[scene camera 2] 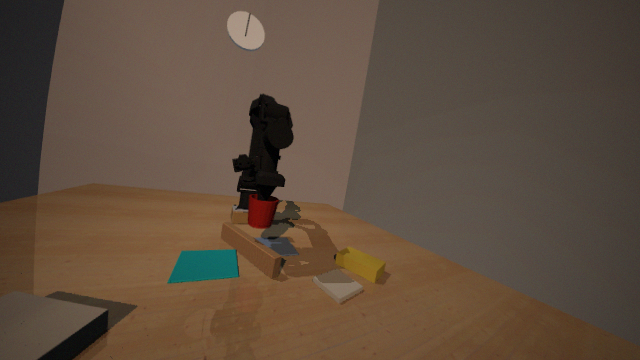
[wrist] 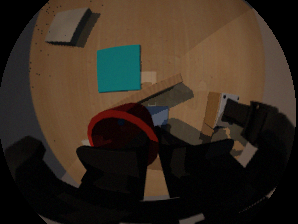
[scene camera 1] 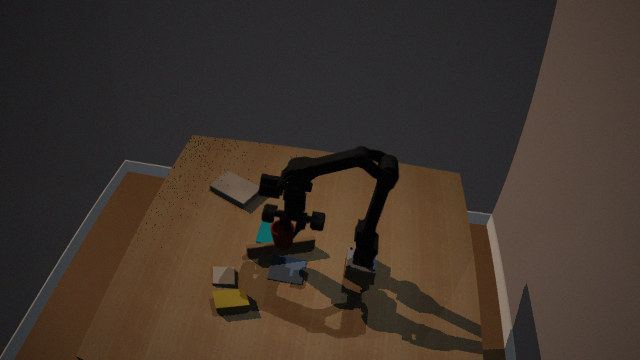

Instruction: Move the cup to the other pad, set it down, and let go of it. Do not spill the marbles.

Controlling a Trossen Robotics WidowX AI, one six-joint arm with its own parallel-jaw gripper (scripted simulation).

Scene:
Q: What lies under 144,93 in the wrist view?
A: A wooden bar.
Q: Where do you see a yellow block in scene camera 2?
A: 364,265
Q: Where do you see a blue-grey pad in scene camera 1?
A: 286,269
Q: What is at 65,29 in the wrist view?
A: A grey slab.

